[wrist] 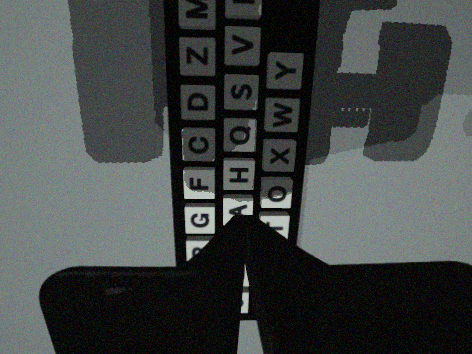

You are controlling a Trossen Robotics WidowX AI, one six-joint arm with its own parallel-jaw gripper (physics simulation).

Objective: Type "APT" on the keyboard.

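Places are measured from the arm's base along level axes (x ahead, y left, z up), in metres.
Pixels of known places: gripper, between the fingertips: [243, 225].
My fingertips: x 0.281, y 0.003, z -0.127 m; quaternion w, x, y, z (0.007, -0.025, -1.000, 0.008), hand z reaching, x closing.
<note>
Ahead of a thing's pixels: the offset from my fingertips to its middle. "pt": to the spot under its first point. Level surfaces: height alone.
The black keyboard @(pt 0.025 m back, 0.081 m right, 0.023 m down) [290, 27] runs from top to bottom through the wrist view, with three columns of letter keys turned sideways. My gripper [243, 225] is shut and empty, its dark tips over the lower part of the A key @(0.001 m ahead, 0.002 m left, 0.020 m down) [235, 206] in the middle column. Whether they touch the key is unclear. The T key @(0.017 m back, 0.013 m left, 0.020 m down) [281, 225] is just right of the tips, partly covered by the right finger. A partly hidden key @(0.022 m ahead, 0.024 m left, 0.020 m down) [194, 248] at the lower left shows a piece of a letter that I cannot read for sure. The P key cannot be made out.
The H key @(0.000 m ahead, 0.017 m right, 0.020 m down) [239, 174] is above A, the O key @(0.018 m back, 0.006 m right, 0.020 m down) [276, 193] is above T, and the G key @(0.021 m ahead, 0.006 m left, 0.020 m down) [200, 220] is left of the tips. Further keys follow upward. Dark shadows fall on the grey table @(0.036 m down) [120, 215] on both sides of the keyboard.
</note>
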